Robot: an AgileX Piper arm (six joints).
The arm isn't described. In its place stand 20 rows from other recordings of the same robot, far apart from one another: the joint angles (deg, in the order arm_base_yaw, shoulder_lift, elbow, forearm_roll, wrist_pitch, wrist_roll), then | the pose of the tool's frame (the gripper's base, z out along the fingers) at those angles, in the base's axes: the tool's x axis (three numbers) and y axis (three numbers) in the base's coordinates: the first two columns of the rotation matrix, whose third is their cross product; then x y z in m.
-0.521, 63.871, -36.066, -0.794, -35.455, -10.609 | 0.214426 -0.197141 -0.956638 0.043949 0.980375 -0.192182 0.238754 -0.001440 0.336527
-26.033, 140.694, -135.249, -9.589, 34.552, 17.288 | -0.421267 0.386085 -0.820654 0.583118 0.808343 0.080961 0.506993 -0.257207 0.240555
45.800, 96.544, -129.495, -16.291, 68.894, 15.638 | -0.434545 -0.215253 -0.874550 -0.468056 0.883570 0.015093 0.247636 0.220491 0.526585
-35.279, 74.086, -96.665, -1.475, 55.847, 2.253 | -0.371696 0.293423 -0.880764 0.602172 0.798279 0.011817 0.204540 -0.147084 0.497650
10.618, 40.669, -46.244, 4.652, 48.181, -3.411 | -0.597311 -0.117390 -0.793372 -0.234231 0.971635 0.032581 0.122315 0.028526 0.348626
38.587, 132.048, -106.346, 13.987, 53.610, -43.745 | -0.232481 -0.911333 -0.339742 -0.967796 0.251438 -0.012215 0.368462 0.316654 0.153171
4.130, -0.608, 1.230, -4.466, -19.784, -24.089 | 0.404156 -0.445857 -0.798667 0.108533 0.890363 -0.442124 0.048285 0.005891 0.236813
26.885, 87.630, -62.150, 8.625, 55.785, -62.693 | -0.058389 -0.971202 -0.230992 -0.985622 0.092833 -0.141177 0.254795 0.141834 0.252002
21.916, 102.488, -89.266, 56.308, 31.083, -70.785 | -0.173068 -0.381474 -0.908034 -0.790122 0.604194 -0.103233 0.378293 0.194330 0.339309
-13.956, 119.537, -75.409, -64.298, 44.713, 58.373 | -0.838554 0.242908 -0.487672 0.508652 0.669745 -0.541031 0.387709 -0.155794 0.146116
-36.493, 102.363, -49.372, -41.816, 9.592, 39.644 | -0.679463 0.464434 -0.568006 0.621344 0.775946 -0.108811 0.262476 -0.206748 0.144731
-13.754, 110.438, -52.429, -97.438, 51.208, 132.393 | -0.226663 0.388253 -0.893243 0.938449 0.332490 -0.093616 0.318244 -0.150304 0.147061
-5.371, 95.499, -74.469, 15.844, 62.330, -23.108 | -0.946336 -0.173122 -0.272904 -0.224273 0.959789 0.168840 0.332372 -0.009148 0.266086
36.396, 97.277, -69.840, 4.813, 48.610, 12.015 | -0.893847 -0.333792 -0.299368 -0.387918 0.910533 0.143002 0.273396 0.208652 0.236992
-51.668, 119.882, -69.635, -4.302, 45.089, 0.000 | -0.660874 0.750461 0.007327 0.749178 0.660260 -0.052810 0.223153 -0.290031 0.095144
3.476, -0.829, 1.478, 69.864, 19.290, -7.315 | -0.343321 0.815810 -0.465387 -0.136738 0.446810 0.884117 0.050053 0.031317 0.194647
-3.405, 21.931, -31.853, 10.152, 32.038, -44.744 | -0.214096 -0.575095 -0.789575 -0.193653 0.817263 -0.542752 0.076240 0.003988 0.324036
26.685, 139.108, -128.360, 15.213, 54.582, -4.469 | -0.808350 -0.320759 -0.493643 -0.474280 0.851584 0.223301 0.469949 0.257986 0.198936
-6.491, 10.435, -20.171, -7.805, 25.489, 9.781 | -0.173628 0.067568 -0.982491 0.178403 0.983295 0.036095 0.054530 -0.011557 0.280521
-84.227, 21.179, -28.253, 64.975, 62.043, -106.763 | -0.482775 -0.469536 -0.739232 0.209599 0.757635 -0.618108 0.076495 -0.032532 0.310639
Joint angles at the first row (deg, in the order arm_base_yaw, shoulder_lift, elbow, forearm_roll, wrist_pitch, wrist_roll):
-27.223 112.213 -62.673 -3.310 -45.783 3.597
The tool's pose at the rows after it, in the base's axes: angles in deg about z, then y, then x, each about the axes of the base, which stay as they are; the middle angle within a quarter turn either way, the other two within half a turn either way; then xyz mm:
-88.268 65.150 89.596 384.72 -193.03 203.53
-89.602 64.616 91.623 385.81 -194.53 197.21
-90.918 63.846 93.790 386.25 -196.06 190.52
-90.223 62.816 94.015 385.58 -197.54 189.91
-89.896 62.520 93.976 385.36 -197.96 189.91
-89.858 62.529 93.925 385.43 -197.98 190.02
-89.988 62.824 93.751 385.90 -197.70 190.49
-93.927 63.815 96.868 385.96 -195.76 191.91
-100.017 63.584 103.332 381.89 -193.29 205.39
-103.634 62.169 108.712 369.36 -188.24 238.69
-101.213 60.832 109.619 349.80 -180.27 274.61
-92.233 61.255 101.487 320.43 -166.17 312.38
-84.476 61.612 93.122 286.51 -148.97 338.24
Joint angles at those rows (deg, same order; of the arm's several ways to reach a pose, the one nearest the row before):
-27.126 113.490 -63.020 -3.182 -45.687 3.596
-27.127 114.399 -63.158 -2.453 -45.575 3.560
-27.127 115.261 -63.157 -1.435 -45.447 3.462
-27.127 115.320 -63.158 0.000 -45.333 3.350
-27.127 115.320 -63.157 0.416 -45.334 3.350
-27.127 115.320 -63.180 0.406 -45.335 3.349
-27.127 115.320 -63.277 -0.001 -45.335 3.350
-27.126 114.735 -63.279 -1.603 -43.445 3.348
-27.127 111.698 -63.279 -2.170 -37.552 3.550
-27.127 105.135 -63.178 -1.167 -28.352 3.984
-27.126 97.767 -62.329 1.669 -21.031 4.618
-27.126 88.953 -59.218 3.417 -19.273 4.752
-27.127 80.083 -54.583 3.755 -19.057 4.753

